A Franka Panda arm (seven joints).
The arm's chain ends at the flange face. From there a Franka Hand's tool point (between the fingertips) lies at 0.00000 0.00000 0.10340 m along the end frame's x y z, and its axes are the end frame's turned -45 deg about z.
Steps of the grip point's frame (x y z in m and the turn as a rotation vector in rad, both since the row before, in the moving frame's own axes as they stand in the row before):
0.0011 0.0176 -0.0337 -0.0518 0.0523 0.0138
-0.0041 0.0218 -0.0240 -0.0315 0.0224 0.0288
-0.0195 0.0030 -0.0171 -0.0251 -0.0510 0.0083
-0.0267 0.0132 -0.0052 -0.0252 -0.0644 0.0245
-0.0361 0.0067 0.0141 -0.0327 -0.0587 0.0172
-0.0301 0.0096 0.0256 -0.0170 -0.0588 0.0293
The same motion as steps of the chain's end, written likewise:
0.0056 0.0117 -0.0334 0.0004 0.0736 0.0138
0.0086 0.0176 -0.0239 -0.0064 0.0381 0.0288
-0.0098 0.0104 -0.0169 -0.0538 -0.0183 0.0083
-0.0066 0.0217 -0.0050 -0.0634 -0.0277 0.0245
-0.0188 0.0236 0.0143 -0.0646 -0.0184 0.0172
-0.0114 0.0226 0.0258 -0.0536 -0.0296 0.0293

